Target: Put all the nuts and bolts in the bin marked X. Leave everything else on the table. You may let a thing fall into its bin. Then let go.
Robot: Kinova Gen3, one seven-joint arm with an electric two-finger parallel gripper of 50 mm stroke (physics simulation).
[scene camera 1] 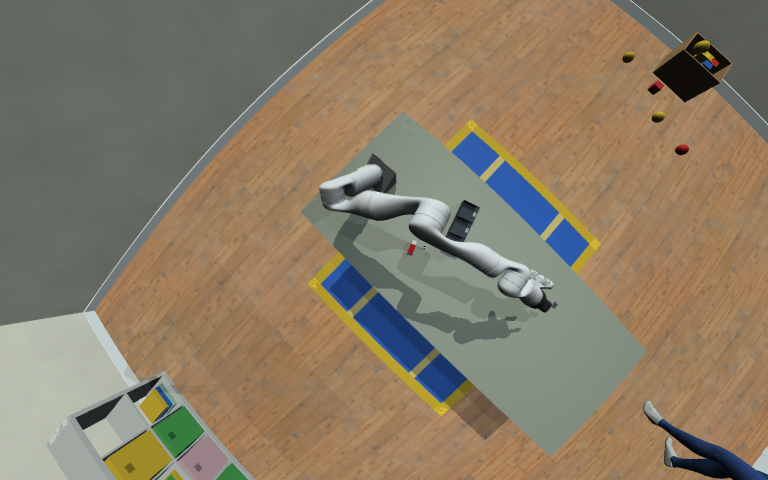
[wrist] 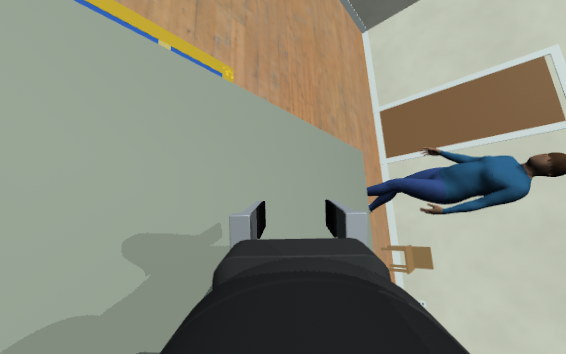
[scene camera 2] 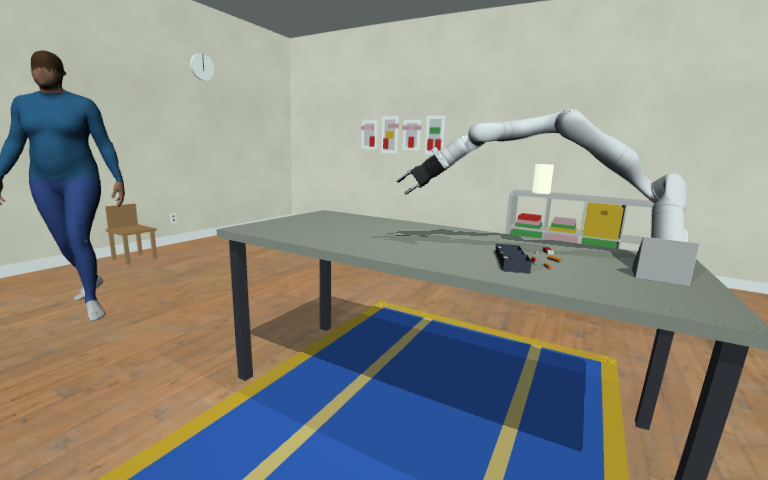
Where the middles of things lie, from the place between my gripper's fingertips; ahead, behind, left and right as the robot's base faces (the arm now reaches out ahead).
Labels:
The dark three-compartment bin (scene camera 2: 512,258) lies 440 mm behind my hand, 200 mm below it and 80 mm to the left of it.

